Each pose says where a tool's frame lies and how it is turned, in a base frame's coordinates. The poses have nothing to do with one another.
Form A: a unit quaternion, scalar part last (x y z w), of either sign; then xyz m.
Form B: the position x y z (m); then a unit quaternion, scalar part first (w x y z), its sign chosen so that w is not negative. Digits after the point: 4 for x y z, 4 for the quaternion.
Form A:
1: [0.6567 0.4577 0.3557 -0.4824 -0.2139 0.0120 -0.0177]
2: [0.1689 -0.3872 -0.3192 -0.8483 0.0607 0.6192 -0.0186]
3: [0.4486 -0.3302 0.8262 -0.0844 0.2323 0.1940 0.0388]
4: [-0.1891 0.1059 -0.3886 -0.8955 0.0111 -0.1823 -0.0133]
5: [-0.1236 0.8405 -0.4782 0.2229 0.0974 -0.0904 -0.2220]
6: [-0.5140 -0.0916 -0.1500 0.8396 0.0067 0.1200 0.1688]
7: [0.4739 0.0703 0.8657 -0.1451 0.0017 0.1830 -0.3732]
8: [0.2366 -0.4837 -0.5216 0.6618 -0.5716 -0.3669 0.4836]
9: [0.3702 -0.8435 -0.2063 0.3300 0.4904 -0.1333 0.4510]
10: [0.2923 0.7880 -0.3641 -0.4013 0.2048 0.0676 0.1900]
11: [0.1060 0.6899 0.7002 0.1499 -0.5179 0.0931 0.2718]
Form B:
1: [-0.2139 0.0120 -0.0177 0.4824 -0.6567 -0.4577 -0.3557]
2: [0.0607 0.6192 -0.0186 0.8483 -0.1689 0.3872 0.3192]
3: [0.2323 0.1940 0.0388 0.0844 -0.4486 0.3302 -0.8262]
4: [0.0111 -0.1823 -0.0133 0.8955 0.1891 -0.1059 0.3886]
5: [0.0974 -0.0904 -0.2220 0.2229 -0.1236 0.8405 -0.4782]
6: [0.0067 0.1200 0.1688 0.8396 -0.5140 -0.0916 -0.1500]
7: [0.0017 0.1830 -0.3732 0.1451 -0.4739 -0.0703 -0.8657]
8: [-0.5716 -0.3669 0.4836 0.6618 0.2366 -0.4837 -0.5216]
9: [0.4904 -0.1333 0.4510 0.3300 0.3702 -0.8435 -0.2063]
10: [0.2048 0.0676 0.1900 0.4013 -0.2923 -0.7880 0.3641]
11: [-0.5179 0.0931 0.2718 0.1499 0.1060 0.6899 0.7002]
